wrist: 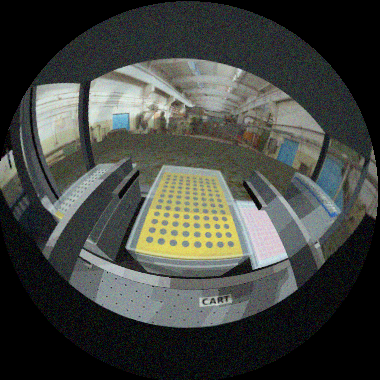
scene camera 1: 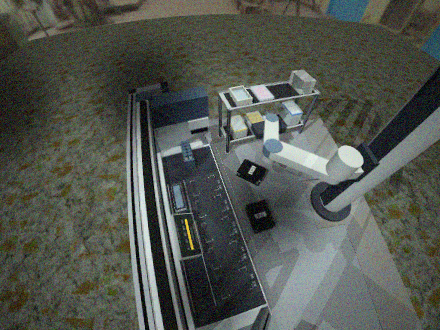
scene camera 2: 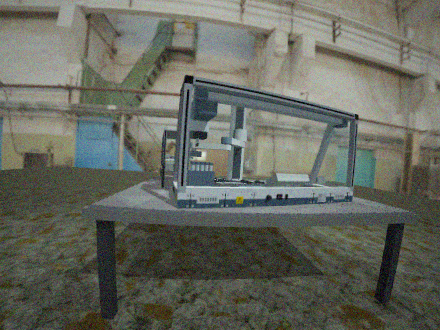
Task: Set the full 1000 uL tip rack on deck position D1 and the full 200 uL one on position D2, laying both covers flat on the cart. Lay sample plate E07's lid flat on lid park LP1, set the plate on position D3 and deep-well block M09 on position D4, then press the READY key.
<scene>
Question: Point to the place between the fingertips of the gripper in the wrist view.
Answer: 193, 168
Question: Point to a cart post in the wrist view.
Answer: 83, 95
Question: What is the gripper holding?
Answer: Nothing.
</scene>
